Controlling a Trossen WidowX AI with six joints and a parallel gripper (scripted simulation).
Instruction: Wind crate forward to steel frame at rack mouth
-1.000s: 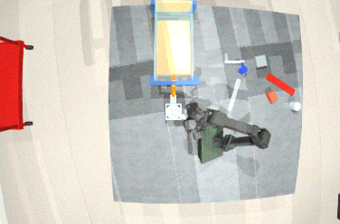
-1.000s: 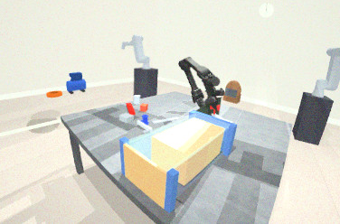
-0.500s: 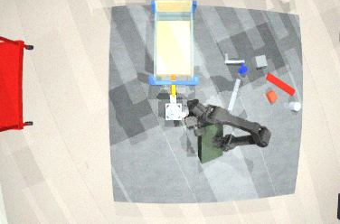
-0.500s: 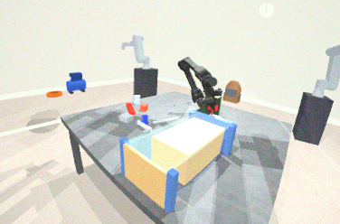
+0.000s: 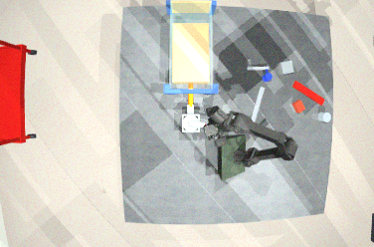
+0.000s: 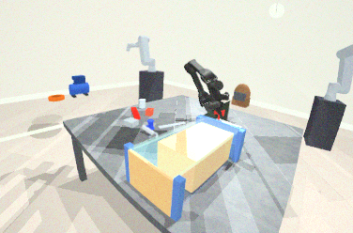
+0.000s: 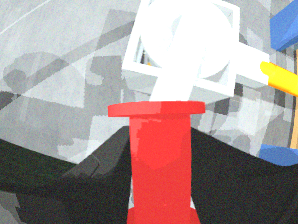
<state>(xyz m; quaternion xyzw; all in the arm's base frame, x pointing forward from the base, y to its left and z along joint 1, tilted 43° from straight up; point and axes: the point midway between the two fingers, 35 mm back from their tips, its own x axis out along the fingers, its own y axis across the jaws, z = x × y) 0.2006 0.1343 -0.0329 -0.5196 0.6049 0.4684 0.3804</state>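
Right now the winch handle with red grip is 3 cm below my gripper tip, 2 cm to the left of it and 1 cm ahead of it. Also, from my gripper tip: blue frame 19 cm ahead, 6 cm to the left, 3 cm below; then white bar 31 cm to the right, 13 cm below, 6 cm ahead; then white winch 10 cm below, 8 cm to the left, 1 cm ahead.
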